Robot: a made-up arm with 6 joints. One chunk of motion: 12 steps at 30 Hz.
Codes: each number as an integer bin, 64 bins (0 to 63) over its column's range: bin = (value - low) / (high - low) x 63, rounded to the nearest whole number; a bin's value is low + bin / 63 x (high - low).
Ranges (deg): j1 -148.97..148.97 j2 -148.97..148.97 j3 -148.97..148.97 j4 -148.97..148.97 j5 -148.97..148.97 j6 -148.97..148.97
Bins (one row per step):
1: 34 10 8 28 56 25
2: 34 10 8 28 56 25
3: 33 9 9 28 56 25
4: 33 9 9 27 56 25
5: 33 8 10 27 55 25
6: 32 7 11 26 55 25
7: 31 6 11 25 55 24
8: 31 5 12 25 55 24
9: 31 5 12 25 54 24
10: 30 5 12 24 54 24
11: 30 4 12 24 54 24
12: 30 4 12 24 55 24
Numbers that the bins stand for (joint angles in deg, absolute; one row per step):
1: 11.82 -101.68 -111.14 -16.55 115.87 -30.74
2: 11.82 -101.68 -111.14 -16.55 115.87 -30.74
3: 7.09 -106.41 -106.41 -16.55 115.87 -30.74
4: 7.09 -106.41 -106.41 -21.28 115.87 -30.74
5: 7.09 -111.14 -101.68 -21.28 111.14 -30.74
6: 2.36 -115.87 -96.95 -26.01 111.14 -30.74
7: -2.36 -120.59 -96.95 -30.74 111.14 -35.47
8: -2.36 -125.32 -92.22 -30.74 111.14 -35.47
9: -2.36 -125.32 -92.22 -30.74 106.41 -35.47
10: -7.09 -125.32 -92.22 -35.47 106.41 -35.47
11: -7.09 -130.05 -92.22 -35.47 106.41 -35.47
12: -7.09 -130.05 -92.22 -35.47 111.14 -35.47

